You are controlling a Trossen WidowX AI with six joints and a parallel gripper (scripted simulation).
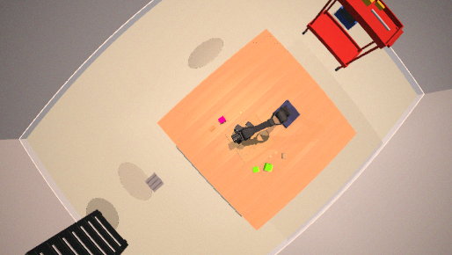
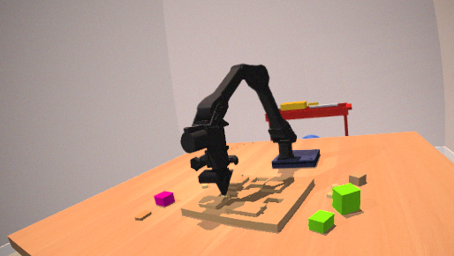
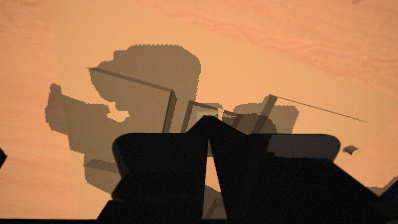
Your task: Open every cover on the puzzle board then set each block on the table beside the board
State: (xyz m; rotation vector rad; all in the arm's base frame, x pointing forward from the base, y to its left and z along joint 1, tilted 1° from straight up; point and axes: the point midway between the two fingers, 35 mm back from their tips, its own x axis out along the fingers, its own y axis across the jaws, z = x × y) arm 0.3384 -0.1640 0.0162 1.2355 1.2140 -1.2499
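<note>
Now: gripper tip 7 cm to the right of the tan puzzle board. Also, from my gripper tip: magenta block 2 cm ahead, 20 cm to the right, 1 cm below; then small green block 18 cm ahead, 28 cm to the left, 1 cm below; then large green block 10 cm ahead, 35 cm to the left, 1 cm above.
</note>
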